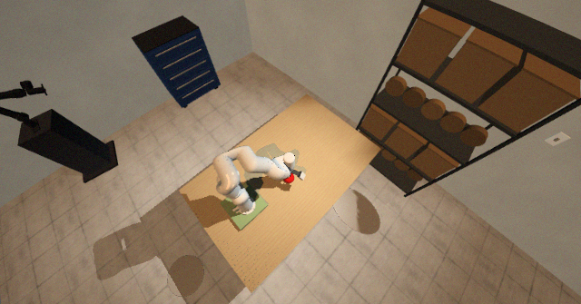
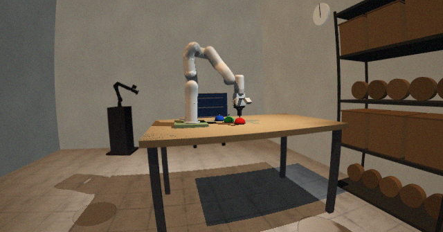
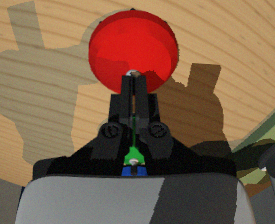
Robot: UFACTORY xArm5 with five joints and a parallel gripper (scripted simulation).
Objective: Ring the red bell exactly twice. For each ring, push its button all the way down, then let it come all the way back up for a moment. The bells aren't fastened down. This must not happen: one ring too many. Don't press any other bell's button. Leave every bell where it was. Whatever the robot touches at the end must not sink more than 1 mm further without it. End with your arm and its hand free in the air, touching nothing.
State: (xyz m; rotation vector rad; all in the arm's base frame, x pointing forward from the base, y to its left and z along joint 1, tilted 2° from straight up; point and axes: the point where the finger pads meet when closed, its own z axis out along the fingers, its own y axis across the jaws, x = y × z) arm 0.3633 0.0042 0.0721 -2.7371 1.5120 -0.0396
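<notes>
Now: hand 5 cm above the red bell. The rest, counted from my hand: blue bell (14 cm behind, 22 cm to the left, 4 cm below); then green bell (7 cm behind, 11 cm to the left, 4 cm below).
</notes>
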